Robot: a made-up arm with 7 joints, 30 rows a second.
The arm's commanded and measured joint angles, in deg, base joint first. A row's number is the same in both.
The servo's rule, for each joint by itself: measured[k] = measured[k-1] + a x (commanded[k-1-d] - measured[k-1]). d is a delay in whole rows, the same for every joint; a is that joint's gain. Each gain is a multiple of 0.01, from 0.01 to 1. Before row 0 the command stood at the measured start. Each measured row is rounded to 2 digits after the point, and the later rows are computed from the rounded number. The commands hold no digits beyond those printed.
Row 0, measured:
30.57 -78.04 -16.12 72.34 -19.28 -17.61 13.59
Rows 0 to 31, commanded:
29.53 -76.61 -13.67 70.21 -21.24 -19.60 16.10
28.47 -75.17 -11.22 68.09 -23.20 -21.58 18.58
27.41 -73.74 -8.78 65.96 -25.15 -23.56 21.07
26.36 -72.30 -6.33 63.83 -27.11 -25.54 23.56
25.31 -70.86 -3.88 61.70 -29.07 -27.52 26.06
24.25 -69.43 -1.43 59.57 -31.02 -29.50 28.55
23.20 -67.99 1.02 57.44 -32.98 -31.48 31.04
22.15 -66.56 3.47 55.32 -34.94 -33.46 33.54
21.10 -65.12 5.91 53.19 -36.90 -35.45 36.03
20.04 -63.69 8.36 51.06 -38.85 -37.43 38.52
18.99 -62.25 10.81 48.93 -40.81 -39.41 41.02
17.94 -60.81 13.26 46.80 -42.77 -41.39 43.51
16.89 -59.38 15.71 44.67 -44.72 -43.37 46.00
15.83 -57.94 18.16 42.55 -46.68 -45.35 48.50
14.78 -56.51 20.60 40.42 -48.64 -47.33 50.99
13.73 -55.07 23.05 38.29 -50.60 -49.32 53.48
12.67 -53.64 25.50 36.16 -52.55 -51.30 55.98
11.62 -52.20 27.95 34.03 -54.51 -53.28 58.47
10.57 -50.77 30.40 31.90 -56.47 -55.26 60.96
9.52 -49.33 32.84 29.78 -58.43 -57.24 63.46
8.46 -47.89 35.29 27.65 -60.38 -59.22 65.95
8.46 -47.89 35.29 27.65 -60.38 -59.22 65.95
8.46 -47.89 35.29 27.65 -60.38 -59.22 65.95
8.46 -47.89 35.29 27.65 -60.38 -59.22 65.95
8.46 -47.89 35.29 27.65 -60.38 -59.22 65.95
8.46 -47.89 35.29 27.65 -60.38 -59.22 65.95
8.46 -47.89 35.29 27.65 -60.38 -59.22 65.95
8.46 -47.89 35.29 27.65 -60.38 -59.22 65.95
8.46 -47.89 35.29 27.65 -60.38 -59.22 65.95
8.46 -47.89 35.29 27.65 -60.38 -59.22 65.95
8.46 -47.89 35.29 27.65 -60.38 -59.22 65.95
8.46 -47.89 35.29 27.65 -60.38 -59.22 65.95
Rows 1 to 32, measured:
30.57 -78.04 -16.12 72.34 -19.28 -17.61 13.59
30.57 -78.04 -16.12 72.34 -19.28 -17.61 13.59
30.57 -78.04 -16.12 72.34 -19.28 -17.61 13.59
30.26 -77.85 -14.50 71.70 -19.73 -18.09 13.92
29.72 -77.50 -12.34 70.62 -20.53 -18.93 14.53
29.03 -77.01 -9.99 69.22 -21.59 -20.04 15.38
28.23 -76.40 -7.57 67.60 -22.86 -21.36 16.44
27.35 -75.68 -5.13 65.83 -24.29 -22.84 17.69
26.42 -74.87 -2.69 63.95 -25.84 -24.44 19.10
25.45 -73.98 -0.24 62.00 -27.48 -26.13 20.65
24.46 -73.02 2.21 60.00 -29.20 -27.89 22.33
23.45 -71.99 4.65 57.96 -30.97 -29.70 24.11
22.43 -70.91 7.10 55.89 -32.78 -31.56 25.98
21.40 -69.78 9.55 53.80 -34.63 -33.44 27.94
20.36 -68.61 12.00 51.70 -36.50 -35.35 29.96
19.32 -67.41 14.45 49.59 -38.39 -37.27 32.05
18.27 -66.18 16.90 47.48 -40.30 -39.21 34.19
17.22 -64.92 19.34 45.36 -42.22 -41.16 36.37
16.17 -63.64 21.79 43.24 -44.15 -43.12 38.59
15.12 -62.34 24.24 41.12 -46.08 -45.08 40.85
14.07 -61.02 26.69 38.99 -48.02 -47.05 43.14
13.02 -59.69 29.14 36.86 -49.96 -49.02 45.46
11.97 -58.34 31.58 34.74 -51.91 -50.99 47.80
10.92 -56.98 34.03 32.61 -53.86 -52.97 50.16
10.18 -55.80 34.86 31.12 -55.36 -54.47 52.21
9.66 -54.77 35.14 30.08 -56.51 -55.61 54.00
9.30 -53.88 35.24 29.35 -57.40 -56.48 55.55
9.05 -53.10 35.27 28.84 -58.09 -57.14 56.90
8.87 -52.42 35.28 28.48 -58.62 -57.64 58.08
8.75 -51.83 35.29 28.23 -59.02 -58.02 59.10
8.66 -51.32 35.29 28.06 -59.33 -58.31 59.99
8.60 -50.87 35.29 27.94 -59.57 -58.53 60.76
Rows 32 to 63, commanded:
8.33 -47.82 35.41 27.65 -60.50 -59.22 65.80
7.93 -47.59 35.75 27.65 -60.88 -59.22 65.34
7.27 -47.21 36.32 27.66 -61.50 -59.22 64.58
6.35 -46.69 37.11 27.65 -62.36 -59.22 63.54
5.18 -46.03 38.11 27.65 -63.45 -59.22 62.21
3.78 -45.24 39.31 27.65 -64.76 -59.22 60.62
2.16 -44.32 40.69 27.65 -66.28 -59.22 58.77
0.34 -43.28 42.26 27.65 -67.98 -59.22 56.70
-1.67 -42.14 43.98 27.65 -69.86 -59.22 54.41
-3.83 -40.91 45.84 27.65 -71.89 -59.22 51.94
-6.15 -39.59 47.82 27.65 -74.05 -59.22 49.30
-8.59 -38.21 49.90 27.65 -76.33 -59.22 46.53
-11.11 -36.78 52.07 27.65 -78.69 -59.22 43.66
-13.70 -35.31 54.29 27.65 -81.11 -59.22 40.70
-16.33 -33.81 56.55 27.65 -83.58 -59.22 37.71
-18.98 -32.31 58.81 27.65 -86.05 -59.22 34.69
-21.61 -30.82 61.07 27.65 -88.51 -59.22 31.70
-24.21 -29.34 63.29 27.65 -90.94 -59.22 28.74
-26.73 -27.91 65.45 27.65 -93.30 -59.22 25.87
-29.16 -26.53 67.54 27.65 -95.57 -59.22 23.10
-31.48 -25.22 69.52 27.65 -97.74 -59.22 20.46
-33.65 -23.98 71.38 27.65 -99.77 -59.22 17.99
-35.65 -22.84 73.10 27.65 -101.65 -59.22 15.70
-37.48 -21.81 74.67 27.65 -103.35 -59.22 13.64
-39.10 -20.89 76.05 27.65 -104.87 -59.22 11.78
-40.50 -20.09 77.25 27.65 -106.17 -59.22 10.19
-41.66 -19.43 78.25 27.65 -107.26 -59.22 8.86
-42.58 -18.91 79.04 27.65 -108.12 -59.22 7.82
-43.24 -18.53 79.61 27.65 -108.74 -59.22 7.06
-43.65 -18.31 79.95 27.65 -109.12 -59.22 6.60
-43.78 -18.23 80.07 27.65 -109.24 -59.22 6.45
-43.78 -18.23 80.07 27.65 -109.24 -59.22 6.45
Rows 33 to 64, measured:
8.56 -50.48 35.29 27.85 -59.76 -58.70 61.43
8.53 -50.14 35.29 27.79 -59.90 -58.82 62.02
8.51 -49.85 35.29 27.75 -60.01 -58.92 62.53
8.46 -49.59 35.37 27.72 -60.12 -58.99 62.96
8.30 -49.33 35.62 27.70 -60.29 -59.05 63.27
7.99 -49.05 36.08 27.69 -60.57 -59.09 63.44
7.50 -48.74 36.76 27.68 -60.98 -59.12 63.45
6.80 -48.39 37.65 27.67 -61.55 -59.14 63.29
5.89 -47.98 38.75 27.66 -62.29 -59.16 62.94
4.77 -47.50 40.03 27.66 -63.21 -59.17 62.40
3.44 -46.95 41.50 27.66 -64.31 -59.18 61.66
1.91 -46.32 43.14 27.66 -65.59 -59.19 60.72
0.19 -45.62 44.92 27.66 -67.04 -59.20 59.58
-1.71 -44.84 46.83 27.66 -68.65 -59.20 58.24
-3.77 -43.98 48.86 27.66 -70.42 -59.20 56.72
-5.97 -43.04 50.98 27.66 -72.32 -59.20 55.02
-8.29 -42.04 53.16 27.66 -74.34 -59.20 53.16
-10.70 -40.97 55.40 27.66 -76.47 -59.20 51.15
-13.18 -39.84 57.65 27.66 -78.67 -59.20 49.01
-15.71 -38.67 59.91 27.66 -80.93 -59.20 46.76
-18.26 -37.46 62.14 27.66 -83.23 -59.20 44.42
-20.80 -36.22 64.32 27.66 -85.55 -59.20 42.01
-23.31 -34.96 66.45 27.66 -87.85 -59.20 39.55
-25.76 -33.69 68.48 27.66 -90.12 -59.20 37.07
-28.13 -32.43 70.39 27.66 -92.34 -59.20 34.59
-30.39 -31.18 72.18 27.66 -94.48 -59.20 32.13
-32.52 -29.96 73.82 27.66 -96.52 -59.20 29.73
-34.49 -28.78 75.29 27.66 -98.44 -59.20 27.40
-36.29 -27.65 76.58 27.66 -100.22 -59.20 25.16
-37.90 -26.58 77.68 27.66 -101.84 -59.20 23.04
-39.30 -25.58 78.58 27.66 -103.28 -59.20 21.06
-40.48 -24.66 79.26 27.66 -104.54 -59.20 19.24

